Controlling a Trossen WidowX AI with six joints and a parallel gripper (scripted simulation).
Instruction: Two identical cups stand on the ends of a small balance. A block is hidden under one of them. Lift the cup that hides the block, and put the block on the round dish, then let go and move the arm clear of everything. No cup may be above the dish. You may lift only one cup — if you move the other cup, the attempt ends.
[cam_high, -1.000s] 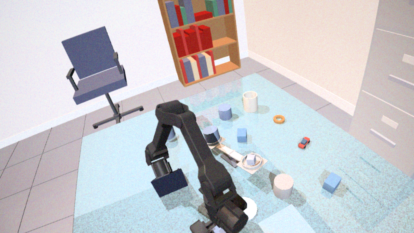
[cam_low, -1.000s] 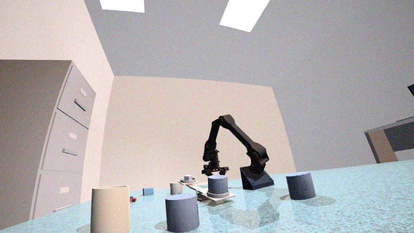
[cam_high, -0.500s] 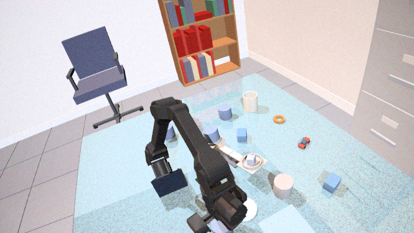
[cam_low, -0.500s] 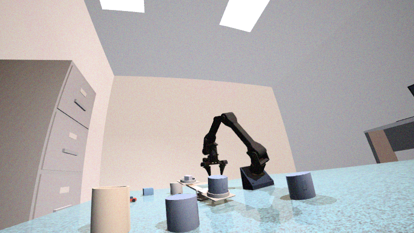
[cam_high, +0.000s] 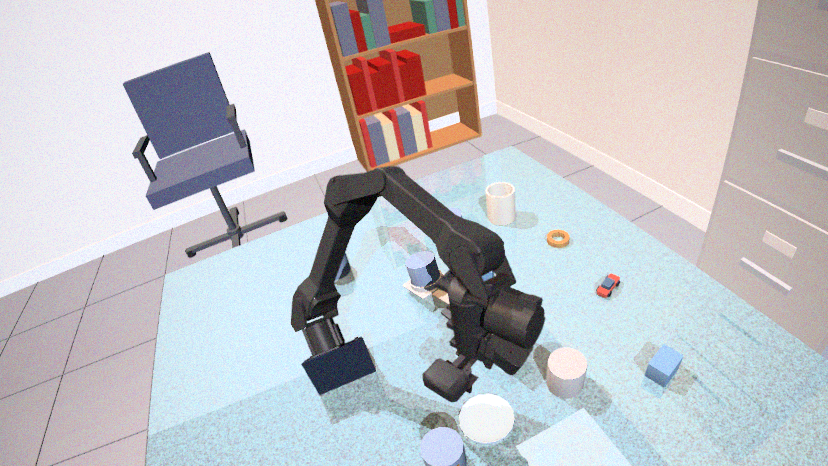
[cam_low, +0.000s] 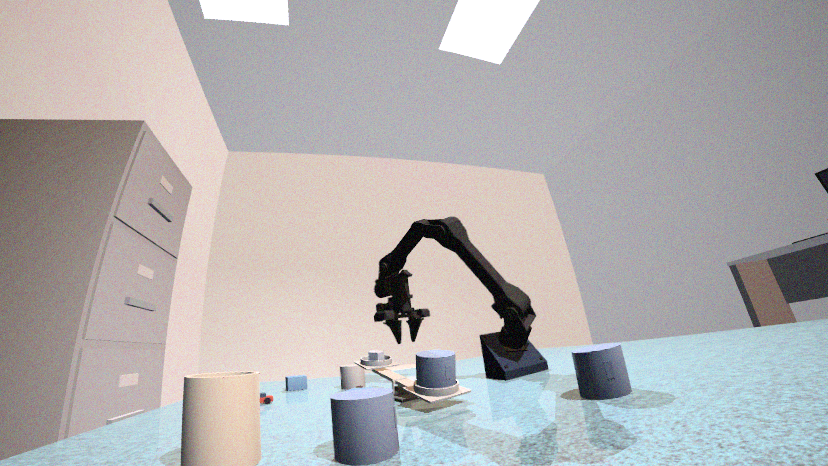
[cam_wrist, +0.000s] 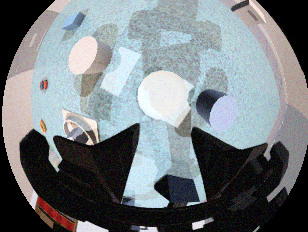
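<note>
Now: the block 12 cm to the left of my gripper tip, 10 cm ahead of it and 3 cm below it. Also, from my gripper tip: small red car (39 cm ahead, 17 cm to the left, 10 cm below); small balance (24 cm to the left, 9 cm below, 6 cm ahead); white round dish (11 cm below, 1 cm to the right).
</note>
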